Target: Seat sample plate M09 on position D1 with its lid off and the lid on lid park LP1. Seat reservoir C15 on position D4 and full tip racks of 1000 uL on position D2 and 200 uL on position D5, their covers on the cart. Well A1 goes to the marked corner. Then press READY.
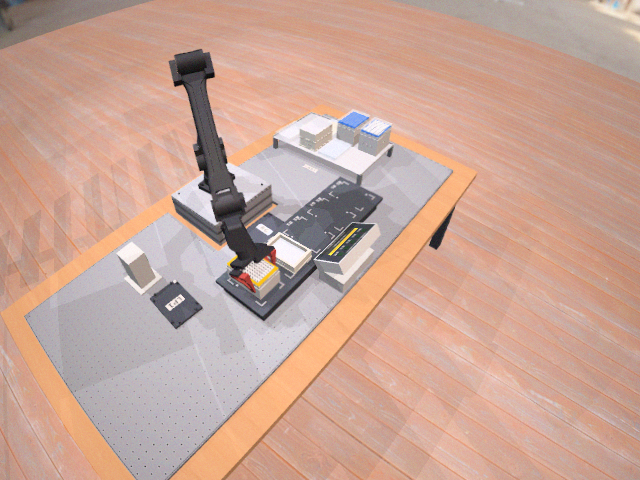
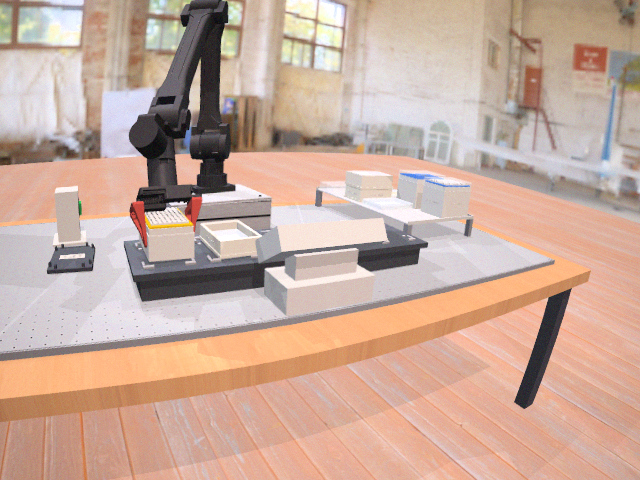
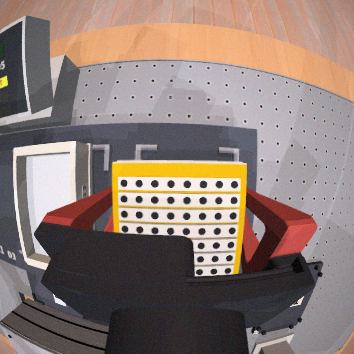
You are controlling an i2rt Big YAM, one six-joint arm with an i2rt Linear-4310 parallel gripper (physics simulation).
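Observation:
My gripper (image 1: 252, 267) (image 2: 167, 215) (image 3: 178, 187) has red fingers shut on the two long sides of a tip rack (image 1: 262, 276) (image 2: 170, 240) (image 3: 179, 211). The rack is a white box with a yellow rim and rows of dark holes, and it has no cover. It is upright, with its base down at the near-left end position of the black deck (image 1: 339, 205) (image 2: 390, 245) (image 3: 197, 140). An open white tray (image 1: 290, 252) (image 2: 229, 236) (image 3: 49, 197) sits on the deck position beside it. The black lid park LP1 (image 1: 175, 303) lies on the mat to the left with nothing on it.
A cart (image 1: 361, 163) (image 2: 413, 216) at the back holds a cream box (image 1: 315, 132) (image 2: 368, 185), two blue-topped boxes (image 1: 352, 126) (image 1: 375, 135) and a flat white plate (image 1: 334, 149). A display console (image 1: 347, 245) (image 2: 328, 233) (image 3: 14, 70) stands in front of the deck. A white block (image 1: 136, 264) stands at far left.

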